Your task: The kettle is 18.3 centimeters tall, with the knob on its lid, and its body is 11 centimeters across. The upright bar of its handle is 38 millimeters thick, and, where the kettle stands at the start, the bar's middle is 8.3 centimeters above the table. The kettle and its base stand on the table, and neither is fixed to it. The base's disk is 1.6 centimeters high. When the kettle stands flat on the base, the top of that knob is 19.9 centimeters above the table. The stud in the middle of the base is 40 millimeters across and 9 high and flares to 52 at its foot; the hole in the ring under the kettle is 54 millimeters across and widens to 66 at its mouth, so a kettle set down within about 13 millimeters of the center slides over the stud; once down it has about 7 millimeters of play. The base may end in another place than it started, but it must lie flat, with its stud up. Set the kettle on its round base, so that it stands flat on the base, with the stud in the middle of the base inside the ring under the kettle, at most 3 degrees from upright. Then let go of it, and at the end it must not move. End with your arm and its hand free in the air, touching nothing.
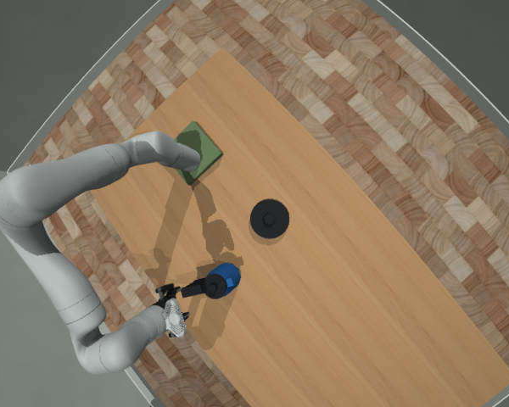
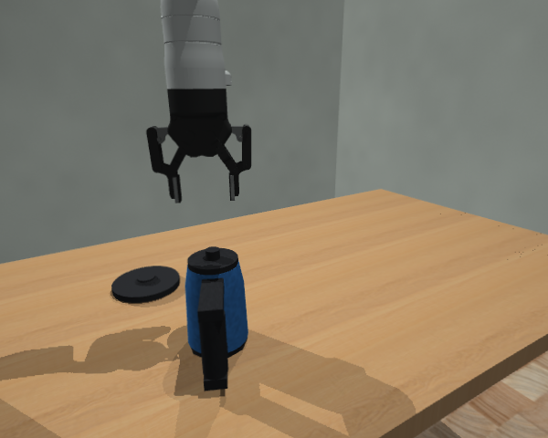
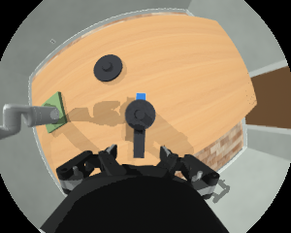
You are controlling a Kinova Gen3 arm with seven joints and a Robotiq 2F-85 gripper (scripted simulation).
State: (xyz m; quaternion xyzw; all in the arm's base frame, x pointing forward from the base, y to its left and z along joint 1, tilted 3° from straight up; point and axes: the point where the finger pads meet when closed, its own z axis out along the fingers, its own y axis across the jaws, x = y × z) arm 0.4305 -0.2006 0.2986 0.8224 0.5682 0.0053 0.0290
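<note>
Now: hand 210 mm above the blue kettle, 20 mm to the right of it and 10 mm short of it. Round my hand: black round base 330 mm to the left, 290 mm below, 60 mm behind.
</note>
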